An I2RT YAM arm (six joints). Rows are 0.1 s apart.
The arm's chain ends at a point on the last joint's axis. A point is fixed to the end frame.
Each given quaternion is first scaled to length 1.
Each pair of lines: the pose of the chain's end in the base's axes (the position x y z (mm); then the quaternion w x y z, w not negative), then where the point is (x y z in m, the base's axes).
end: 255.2 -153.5 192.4 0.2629 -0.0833 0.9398 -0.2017
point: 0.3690 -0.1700 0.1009
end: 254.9 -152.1 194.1 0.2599 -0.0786 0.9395 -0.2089
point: 0.3682 -0.1713 0.1025
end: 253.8 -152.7 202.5 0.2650 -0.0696 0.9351 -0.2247
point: 0.3683 -0.1767 0.1136
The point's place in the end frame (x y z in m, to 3 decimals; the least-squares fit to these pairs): -0.050 0.018 0.137
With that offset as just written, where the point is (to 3 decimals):
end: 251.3 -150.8 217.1 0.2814 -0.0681 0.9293 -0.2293
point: 0.369 -0.175 0.132
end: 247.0 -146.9 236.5 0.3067 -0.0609 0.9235 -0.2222
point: 0.369 -0.169 0.158
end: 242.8 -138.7 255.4 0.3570 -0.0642 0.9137 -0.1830
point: 0.372 -0.149 0.187
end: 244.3 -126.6 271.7 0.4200 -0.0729 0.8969 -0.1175
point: 0.381 -0.118 0.219
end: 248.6 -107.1 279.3 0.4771 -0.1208 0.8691 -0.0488
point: 0.387 -0.073 0.243
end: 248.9 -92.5 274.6 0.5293 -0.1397 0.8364 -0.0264
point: 0.388 -0.048 0.255
